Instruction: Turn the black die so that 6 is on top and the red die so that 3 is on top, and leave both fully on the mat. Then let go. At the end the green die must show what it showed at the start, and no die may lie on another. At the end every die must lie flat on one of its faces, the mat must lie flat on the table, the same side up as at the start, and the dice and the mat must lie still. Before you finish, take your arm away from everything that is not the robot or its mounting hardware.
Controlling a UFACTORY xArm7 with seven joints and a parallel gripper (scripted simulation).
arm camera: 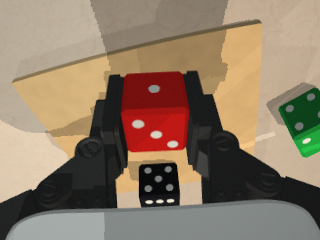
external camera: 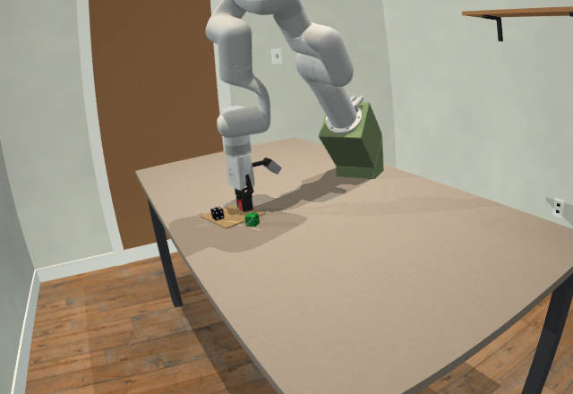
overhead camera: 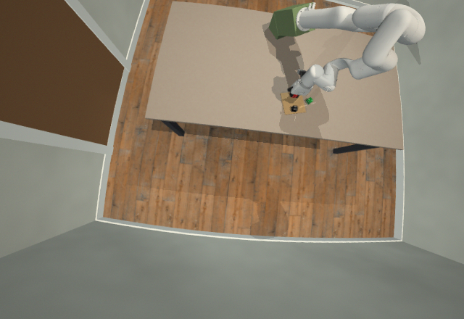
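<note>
My hand is 1 cm above the red die. Also, from my hand: tan mat: 4 cm ahead, 3 cm below, 1 cm to the left; then black die: 9 cm ahead, 1 cm to the left, 1 cm below; then green die: 11 cm to the left, 2 cm below, 1 cm ahead.
</note>
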